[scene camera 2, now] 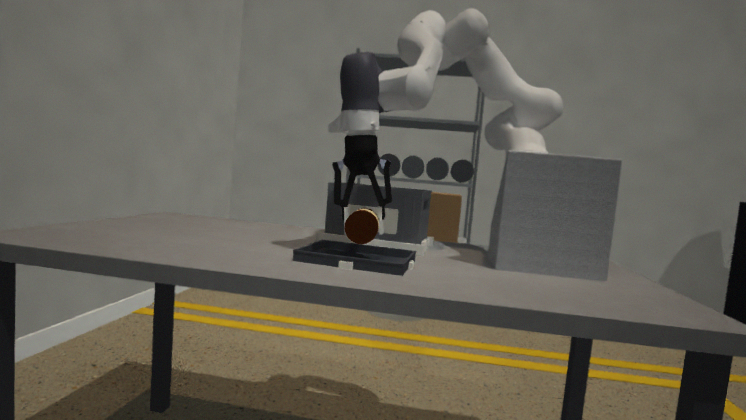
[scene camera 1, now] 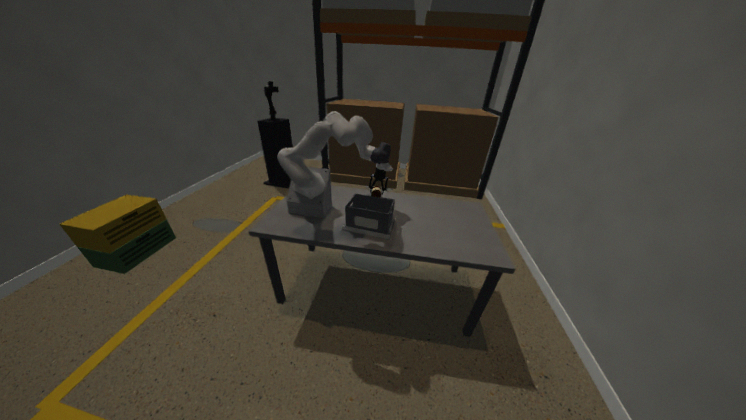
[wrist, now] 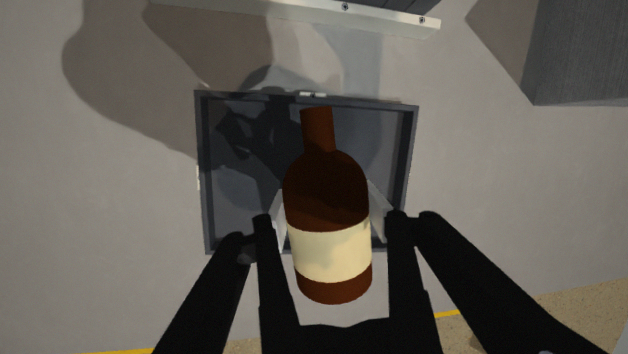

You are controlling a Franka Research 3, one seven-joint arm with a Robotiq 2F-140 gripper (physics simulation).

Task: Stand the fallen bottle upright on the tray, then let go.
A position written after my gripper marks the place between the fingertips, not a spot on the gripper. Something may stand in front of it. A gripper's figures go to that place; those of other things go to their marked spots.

Labels:
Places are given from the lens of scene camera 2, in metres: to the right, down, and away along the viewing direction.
my gripper [scene camera 2: 364, 233]: -0.02, 0.06, 1.06
brown bottle [scene camera 2: 361, 227]: -0.03, 0.04, 0.99

